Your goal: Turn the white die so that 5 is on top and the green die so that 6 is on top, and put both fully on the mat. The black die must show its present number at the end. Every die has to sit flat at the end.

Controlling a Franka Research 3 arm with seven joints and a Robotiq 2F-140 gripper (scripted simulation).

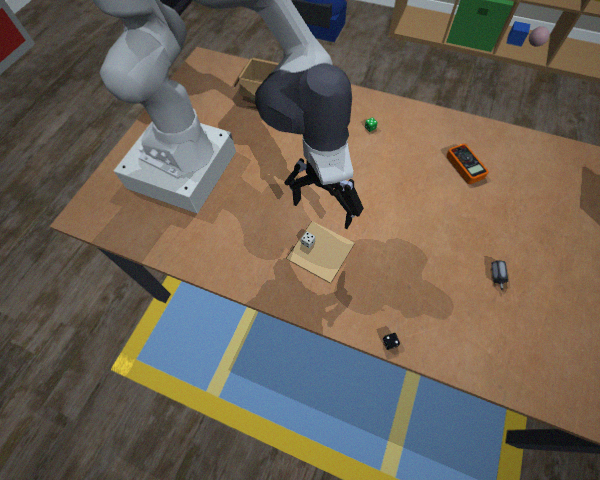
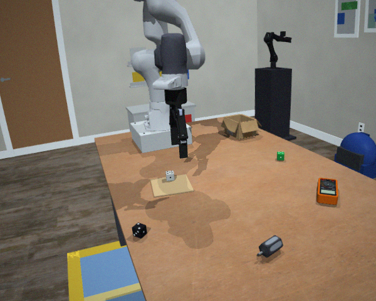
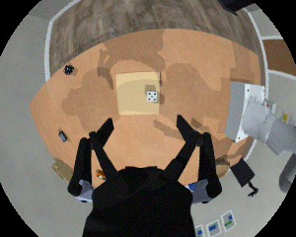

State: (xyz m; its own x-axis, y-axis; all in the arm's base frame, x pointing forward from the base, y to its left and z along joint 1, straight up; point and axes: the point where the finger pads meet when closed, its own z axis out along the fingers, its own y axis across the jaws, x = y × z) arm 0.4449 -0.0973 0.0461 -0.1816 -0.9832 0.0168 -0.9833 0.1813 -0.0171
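My hand is 30 mm short of the green die, 450 mm to the right of it and 120 mm above it. Also, from my hand: tan mat 10 mm ahead, 50 mm to the right, 130 mm below; then black die 250 mm ahead, 230 mm to the right, 120 mm below; then white die 30 mm behind, 30 mm to the right, 110 mm below.
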